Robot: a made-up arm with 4 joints.
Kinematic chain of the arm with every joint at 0, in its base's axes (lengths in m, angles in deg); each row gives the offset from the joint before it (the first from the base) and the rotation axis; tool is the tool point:
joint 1: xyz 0 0 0.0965 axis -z
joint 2: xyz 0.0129 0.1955 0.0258 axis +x
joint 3: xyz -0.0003 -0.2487 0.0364 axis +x
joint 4: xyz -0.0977 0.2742 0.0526 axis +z
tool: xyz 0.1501 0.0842 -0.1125
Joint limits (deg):
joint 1: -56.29..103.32
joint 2: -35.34..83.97
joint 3: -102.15..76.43
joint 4: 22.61..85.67
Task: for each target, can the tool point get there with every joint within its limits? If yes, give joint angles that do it. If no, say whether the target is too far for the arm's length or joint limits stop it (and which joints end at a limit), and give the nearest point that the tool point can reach.
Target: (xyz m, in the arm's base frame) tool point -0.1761 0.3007 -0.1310
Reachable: yes | joints -16.95 15.87 -37.52 59.28
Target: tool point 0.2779 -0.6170 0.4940
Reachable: no: joint limits stop it (at a limit: joint 1, joint 3, joint 4) | nearest point 0.0866 -0.2474 0.3179 | short by 0.452 m
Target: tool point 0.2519 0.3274 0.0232
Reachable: yes | joints 50.44 24.09 -20.37 62.98
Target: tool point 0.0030 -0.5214 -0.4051
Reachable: no: joint limits stop it (at a limit: joint 3, joint 4) | nearest point 0.0016 -0.2696 -0.2309 | short by 0.306 m
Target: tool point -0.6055 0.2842 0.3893
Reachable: no: joint limits stop it (at a limit: joint 2) | nearest point -0.4269 0.2004 0.3611 | short by 0.199 m
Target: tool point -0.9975 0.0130 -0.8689
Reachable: no: too far | nearest point -0.4962 0.1414 -0.3347 | short by 0.744 m
